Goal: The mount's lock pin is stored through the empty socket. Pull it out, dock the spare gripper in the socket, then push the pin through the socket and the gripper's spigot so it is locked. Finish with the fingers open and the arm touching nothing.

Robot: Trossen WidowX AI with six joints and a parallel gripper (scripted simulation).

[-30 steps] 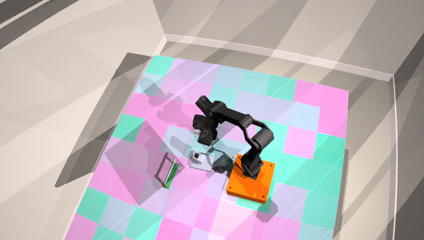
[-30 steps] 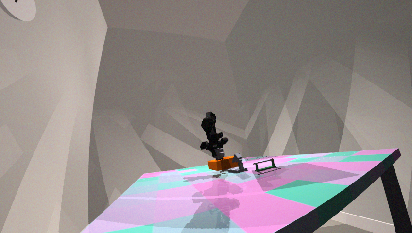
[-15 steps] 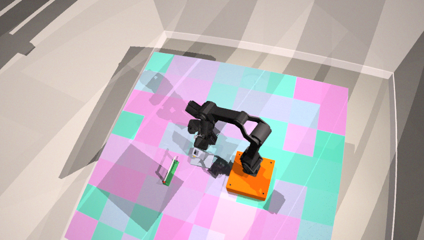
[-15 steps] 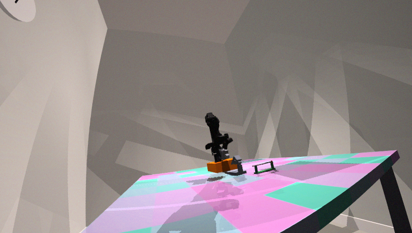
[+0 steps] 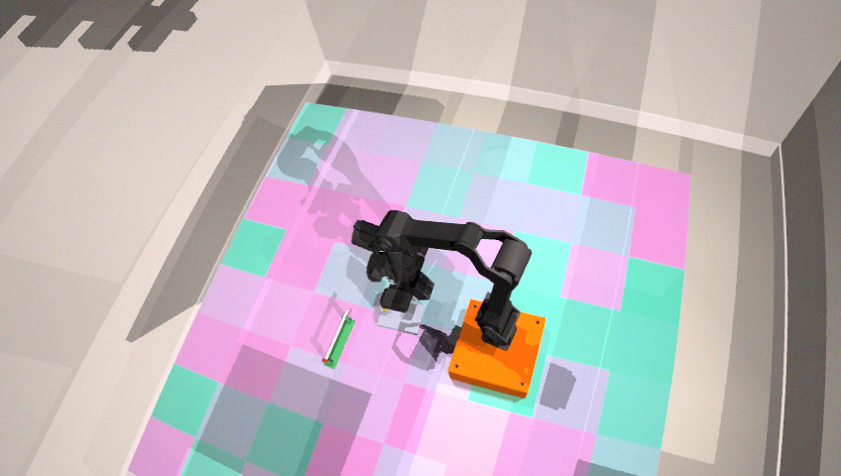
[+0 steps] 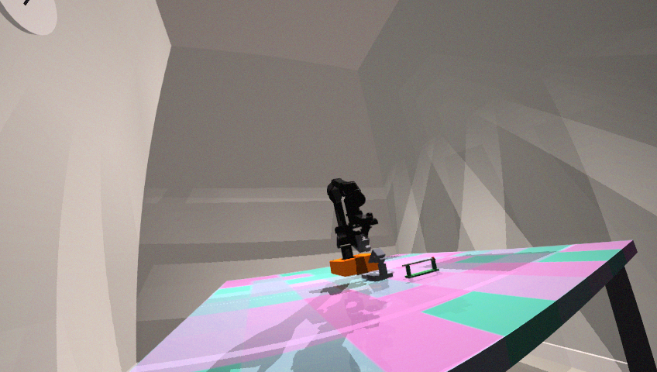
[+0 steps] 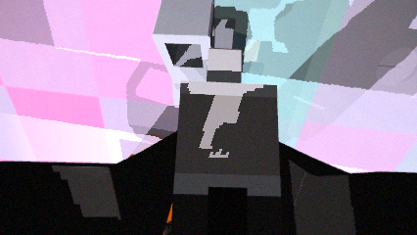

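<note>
My gripper tip is now 140 mm short of the green rack, 170 mm to the right of it and 110 mm above it. The rest, counted from my gripper tip: grey mount 50 mm ahead, 40 mm to the left, 80 mm below; then spare gripper 10 mm above.
</note>
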